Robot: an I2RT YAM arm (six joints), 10 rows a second.
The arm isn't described. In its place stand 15 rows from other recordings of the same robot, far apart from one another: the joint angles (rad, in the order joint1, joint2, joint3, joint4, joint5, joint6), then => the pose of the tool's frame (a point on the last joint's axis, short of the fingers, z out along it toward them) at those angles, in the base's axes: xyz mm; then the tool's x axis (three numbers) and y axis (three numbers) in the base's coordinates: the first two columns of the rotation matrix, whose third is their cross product.
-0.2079, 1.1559, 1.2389, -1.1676, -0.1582, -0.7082 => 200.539 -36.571 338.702 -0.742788 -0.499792 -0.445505 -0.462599 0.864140 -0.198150
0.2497, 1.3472, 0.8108, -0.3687, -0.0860, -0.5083 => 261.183 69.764 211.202 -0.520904 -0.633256 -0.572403 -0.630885 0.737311 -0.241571
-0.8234, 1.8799, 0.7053, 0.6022, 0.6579, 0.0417 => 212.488 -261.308 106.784 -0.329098 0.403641 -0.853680 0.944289 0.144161 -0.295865
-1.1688, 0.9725, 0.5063, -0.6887, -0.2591, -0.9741 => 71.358 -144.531 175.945 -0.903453 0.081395 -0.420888 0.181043 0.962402 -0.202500
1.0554, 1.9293, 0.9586, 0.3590, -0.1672, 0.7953 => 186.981 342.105 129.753 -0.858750 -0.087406 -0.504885 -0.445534 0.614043 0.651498
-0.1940, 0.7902, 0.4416, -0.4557, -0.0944, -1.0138 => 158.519 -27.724 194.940 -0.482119 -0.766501 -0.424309 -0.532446 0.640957 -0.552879
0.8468, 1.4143, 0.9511, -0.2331, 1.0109, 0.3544 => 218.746 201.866 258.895 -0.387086 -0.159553 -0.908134 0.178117 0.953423 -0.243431
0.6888, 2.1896, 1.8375, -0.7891, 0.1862, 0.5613 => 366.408 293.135 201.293 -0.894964 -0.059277 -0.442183 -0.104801 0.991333 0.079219
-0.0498, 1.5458, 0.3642, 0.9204, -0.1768, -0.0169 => 267.204 -7.048 145.349 -0.255843 -0.003905 -0.966710 -0.125042 0.991725 0.029087
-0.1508, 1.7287, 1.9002, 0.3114, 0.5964, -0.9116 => 376.937 -77.501 523.186 -0.205832 -0.630248 -0.748612 0.740240 0.400080 -0.540353
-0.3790, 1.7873, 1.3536, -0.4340, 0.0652, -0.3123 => 366.165 -148.323 239.277 -0.799891 -0.011455 -0.600036 0.170842 0.954105 -0.245959
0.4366, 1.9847, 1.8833, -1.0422, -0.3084, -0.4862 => 376.671 187.692 291.878 -0.487659 -0.718870 -0.495393 -0.842359 0.536531 0.050643
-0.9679, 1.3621, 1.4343, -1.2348, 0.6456, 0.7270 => 121.845 -214.773 355.272 0.138424 0.735141 -0.663631 0.938669 -0.311065 -0.148792
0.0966, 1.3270, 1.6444, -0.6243, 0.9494, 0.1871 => 262.184 -3.674 474.544 -0.162393 0.093061 -0.982328 0.758761 0.648215 -0.064026
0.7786, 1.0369, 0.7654, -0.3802, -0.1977, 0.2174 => 154.806 162.538 266.804 -0.594134 -0.289031 -0.750643 -0.687814 0.666389 0.287815
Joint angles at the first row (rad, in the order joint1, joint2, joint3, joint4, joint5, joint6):
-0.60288 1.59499 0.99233 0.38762 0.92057 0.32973
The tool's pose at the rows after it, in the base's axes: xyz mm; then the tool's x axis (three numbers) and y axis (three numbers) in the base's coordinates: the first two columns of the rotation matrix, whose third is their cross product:
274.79 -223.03 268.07 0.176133 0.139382 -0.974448 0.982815 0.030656 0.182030
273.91 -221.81 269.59 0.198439 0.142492 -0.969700 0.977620 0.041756 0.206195
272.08 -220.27 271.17 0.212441 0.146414 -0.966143 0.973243 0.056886 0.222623
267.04 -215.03 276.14 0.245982 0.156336 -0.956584 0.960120 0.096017 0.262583
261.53 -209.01 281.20 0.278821 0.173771 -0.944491 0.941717 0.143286 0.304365
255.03 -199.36 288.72 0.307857 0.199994 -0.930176 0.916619 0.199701 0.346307
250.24 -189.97 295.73 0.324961 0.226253 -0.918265 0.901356 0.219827 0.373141
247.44 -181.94 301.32 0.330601 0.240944 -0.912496 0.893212 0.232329 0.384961
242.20 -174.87 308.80 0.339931 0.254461 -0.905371 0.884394 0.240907 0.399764
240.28 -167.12 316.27 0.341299 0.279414 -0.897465 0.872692 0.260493 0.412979
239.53 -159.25 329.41 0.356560 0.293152 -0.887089 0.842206 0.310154 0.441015
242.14 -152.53 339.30 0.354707 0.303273 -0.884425 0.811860 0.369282 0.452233
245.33 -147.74 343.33 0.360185 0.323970 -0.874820 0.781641 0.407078 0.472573
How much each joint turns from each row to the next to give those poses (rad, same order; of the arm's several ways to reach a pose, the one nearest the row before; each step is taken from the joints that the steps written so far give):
0.00002 -0.01324 -0.01155 -0.00023 -0.01954 0.02337
0.00057 -0.00883 -0.00396 -0.00025 -0.01381 0.01937
-0.00050 -0.01284 -0.00787 0.00051 -0.01790 0.01033
0.00129 -0.03792 -0.02116 -0.00100 -0.04323 0.02388
0.00154 -0.04242 -0.02270 -0.00556 -0.05366 0.02682
0.00846 -0.05795 -0.02302 -0.02314 -0.05948 0.02925
0.01467 -0.04810 -0.00543 -0.05407 -0.01941 0.03458
0.01664 -0.03436 -0.00082 -0.04078 -0.00377 0.01744
0.01015 -0.04079 0.00241 -0.04842 -0.00659 0.01904
0.01769 -0.03026 0.01414 -0.05736 -0.01565 0.02140
0.01855 -0.02986 0.02117 -0.02189 -0.03793 0.00656
0.02067 -0.01244 0.01929 -0.00117 -0.04215 -0.01178
0.01641 -0.00261 0.00922 0.00146 -0.03458 0.01150

